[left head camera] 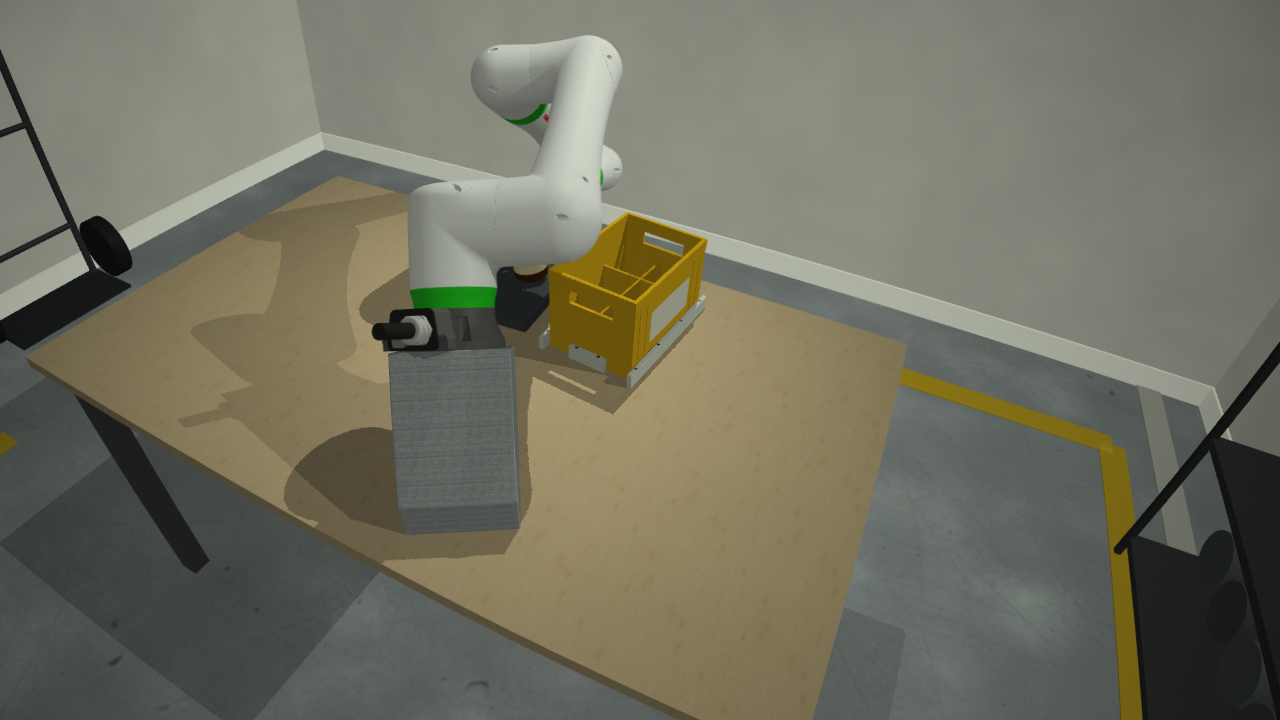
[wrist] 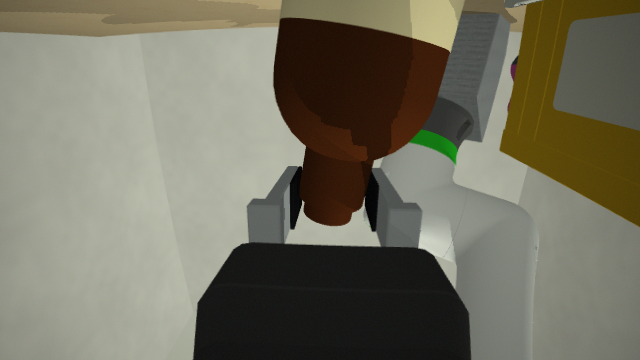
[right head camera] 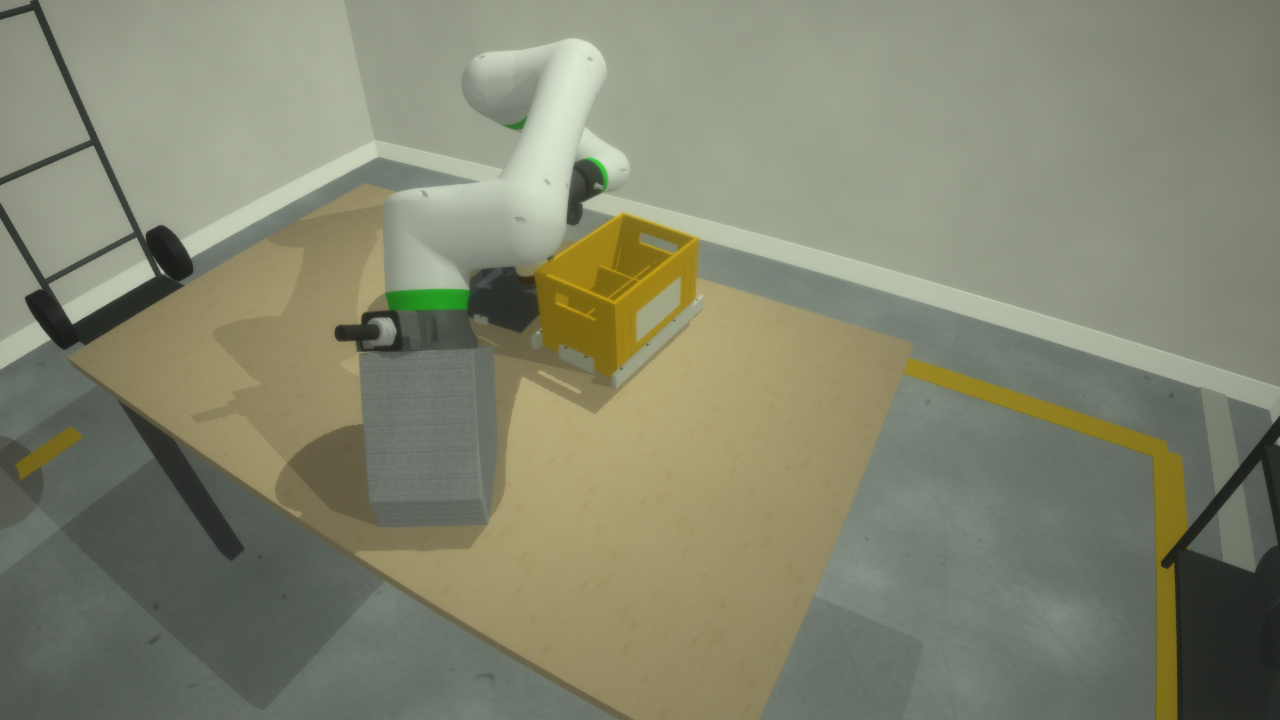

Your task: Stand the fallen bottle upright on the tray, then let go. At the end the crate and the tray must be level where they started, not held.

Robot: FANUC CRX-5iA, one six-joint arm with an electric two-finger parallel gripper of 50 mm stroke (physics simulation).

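Places are measured from the arm's base along level axes (x ahead, y left, z up), in millimetres.
Where they show: gripper, fingertip midpoint: (wrist: 333, 186); arm's base, link origin: (left head camera: 456, 349) (wrist: 434, 116) (right head camera: 430, 349).
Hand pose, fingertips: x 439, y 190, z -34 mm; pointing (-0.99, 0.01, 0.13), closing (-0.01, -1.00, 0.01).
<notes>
Each offset is from my fingertips to the top centre of the thing. Level surfaces: height alone.
The brown bottle with a cream label @(dx +10, dy -10, dz +14 mm) (wrist: 350, 90) (left head camera: 529, 269) is close in the wrist view, neck toward the fingers. My gripper (wrist: 333, 186) is shut on the bottle's neck. The bottle looks near upright, base toward the table, leaning slightly in the wrist view. Its base is out of the wrist view and hidden behind the arm and crate in the head views, so contact with the tray cannot be seen. The dark tray @(dx -41, dy -10, dz -126 mm) (left head camera: 520, 306) (right head camera: 506, 304) shows partly behind the arm. The yellow crate @(dx -34, dy -282, dz +23 mm) (left head camera: 590, 317) (right head camera: 580, 322) (wrist: 537, 120) looks level on a light grey base (left head camera: 666, 342).
The crate stands close beside the tray, to its right in the head views. The arm rises from a grey pedestal block (left head camera: 454, 438) (right head camera: 425, 438) at the front of the wooden table @(dz -152 mm) (left head camera: 716, 465) (right head camera: 698, 465). A pink bit (wrist: 514, 70) shows beside the crate. Walls stand behind the table.
</notes>
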